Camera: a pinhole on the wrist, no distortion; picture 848 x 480 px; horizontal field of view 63.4 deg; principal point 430.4 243.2 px. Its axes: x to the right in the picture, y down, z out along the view. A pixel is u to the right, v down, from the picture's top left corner.
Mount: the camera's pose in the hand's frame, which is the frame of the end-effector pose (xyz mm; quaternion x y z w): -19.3 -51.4 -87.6 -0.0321 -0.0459 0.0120 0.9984
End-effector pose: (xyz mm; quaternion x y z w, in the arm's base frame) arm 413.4 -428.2 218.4 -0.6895 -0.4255 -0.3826 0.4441
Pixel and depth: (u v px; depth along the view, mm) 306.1 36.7 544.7
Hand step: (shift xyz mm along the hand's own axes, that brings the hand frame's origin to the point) -164.4 -183.2 455.4
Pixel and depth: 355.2 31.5 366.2
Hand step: -90.7 -142.1 280.0
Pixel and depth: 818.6 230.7 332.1
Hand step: 137.1 -31.5 259.9
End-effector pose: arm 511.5 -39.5 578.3 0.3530 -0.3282 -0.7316 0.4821
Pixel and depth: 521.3 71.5 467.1
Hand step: 1.6 -136.9 389.8
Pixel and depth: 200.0 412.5 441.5
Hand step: -209.9 81.0 330.6
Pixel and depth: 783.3 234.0 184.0
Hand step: 57.9 -39.7 104.0
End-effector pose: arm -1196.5 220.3 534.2 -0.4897 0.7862 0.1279 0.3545
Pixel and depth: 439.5 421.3 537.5
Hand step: -64.8 121.8 438.1
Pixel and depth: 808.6 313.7 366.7
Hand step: 147.1 14.7 292.7
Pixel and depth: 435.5 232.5 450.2
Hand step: -57.4 -30.0 360.5
